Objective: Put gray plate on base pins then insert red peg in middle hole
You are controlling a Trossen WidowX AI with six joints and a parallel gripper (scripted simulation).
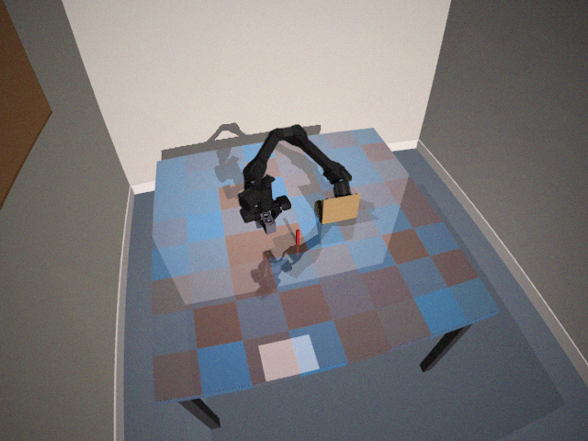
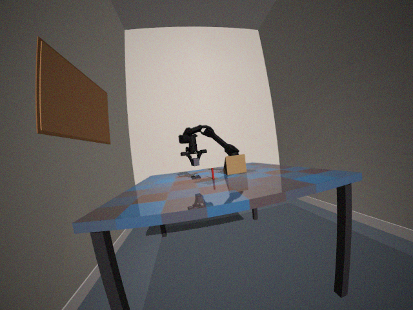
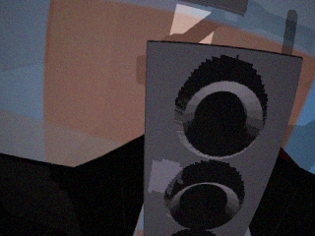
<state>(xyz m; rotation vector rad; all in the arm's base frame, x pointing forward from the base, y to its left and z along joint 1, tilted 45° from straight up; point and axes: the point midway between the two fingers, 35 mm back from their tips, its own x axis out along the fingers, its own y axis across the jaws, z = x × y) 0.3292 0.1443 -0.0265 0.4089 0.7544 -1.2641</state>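
The dark base is 2 cm ahead of my gripper tip, 16 cm to the right of it and 11 cm below it. Round my gripper tip: gray plate 3 cm above; then red peg 12 cm behind, 2 cm to the left, 8 cm below.
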